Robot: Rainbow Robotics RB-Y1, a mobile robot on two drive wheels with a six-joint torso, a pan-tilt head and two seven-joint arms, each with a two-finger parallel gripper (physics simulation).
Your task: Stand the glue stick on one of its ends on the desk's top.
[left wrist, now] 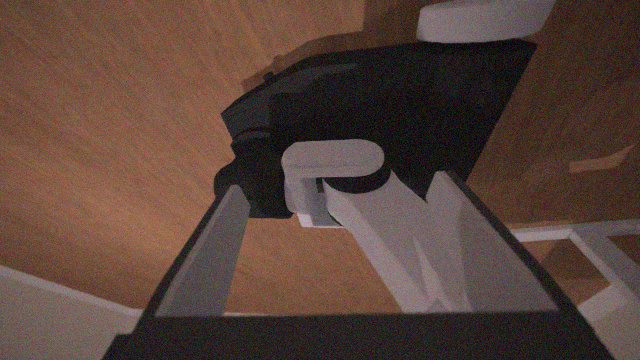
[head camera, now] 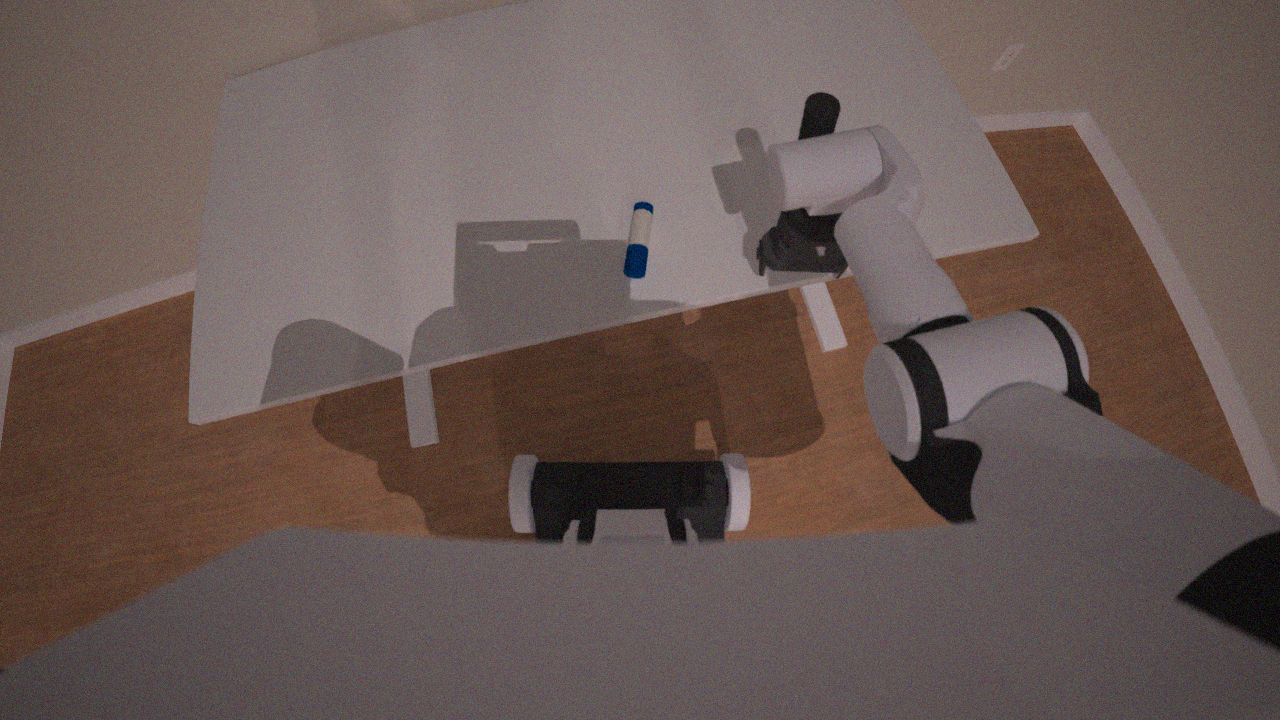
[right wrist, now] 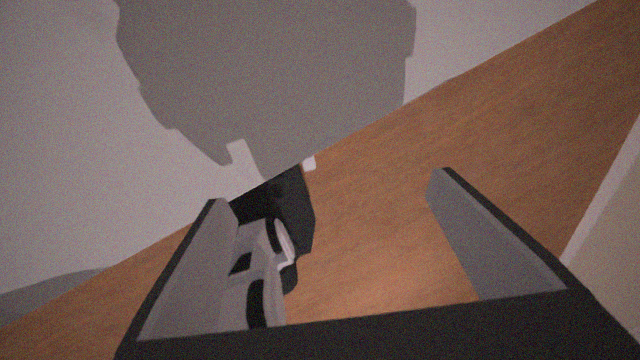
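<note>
The glue stick, white with a blue band at its far end and a longer blue part at its near end, lies on its side on the white desk, near the front edge. My right gripper is open and empty, over the desk's front edge, to the right of the glue stick in the head view and apart from it. My left gripper is open and empty, with the robot's own base and the floor behind it; it does not show in the head view. The glue stick does not show in either wrist view.
The robot's black and white base stands on the wooden floor in front of the desk. Two white desk feet stick out below the front edge. Arm shadows fall on the desk. A wall stands behind it.
</note>
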